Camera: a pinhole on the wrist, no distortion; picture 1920 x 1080 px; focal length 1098.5 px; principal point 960.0 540.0 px. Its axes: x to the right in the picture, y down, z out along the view. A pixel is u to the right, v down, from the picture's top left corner.
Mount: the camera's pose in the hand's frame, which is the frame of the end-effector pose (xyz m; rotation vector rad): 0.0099 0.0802 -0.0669 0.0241 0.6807 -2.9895
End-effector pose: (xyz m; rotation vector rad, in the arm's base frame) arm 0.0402 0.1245 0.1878 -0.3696 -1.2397 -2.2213
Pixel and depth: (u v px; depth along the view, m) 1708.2 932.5 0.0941
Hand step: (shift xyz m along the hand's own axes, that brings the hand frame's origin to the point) -0.0513 0.0048 0.0014
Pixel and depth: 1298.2 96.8 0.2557
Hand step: -0.0762 0.0567 0.2056
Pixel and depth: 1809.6 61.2 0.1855
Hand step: -0.1391 0.0625 0.1306
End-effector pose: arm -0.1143 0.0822 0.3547 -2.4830 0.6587 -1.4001
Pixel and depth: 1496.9 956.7 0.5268
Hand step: -0.2307 -0.3455 0.3135
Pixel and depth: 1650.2 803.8 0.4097
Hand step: -0.2386 -0.2036 0.2517
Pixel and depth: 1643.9 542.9 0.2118
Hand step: -0.1212 -0.0212 0.1196
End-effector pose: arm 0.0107 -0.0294 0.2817 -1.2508 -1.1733 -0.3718
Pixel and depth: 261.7 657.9 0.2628
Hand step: 0.1790 -0.0472 0.1632
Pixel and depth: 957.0 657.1 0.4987
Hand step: 0.0161 -0.1834 0.3597
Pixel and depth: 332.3 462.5 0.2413
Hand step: 0.1464 0.0007 0.1624
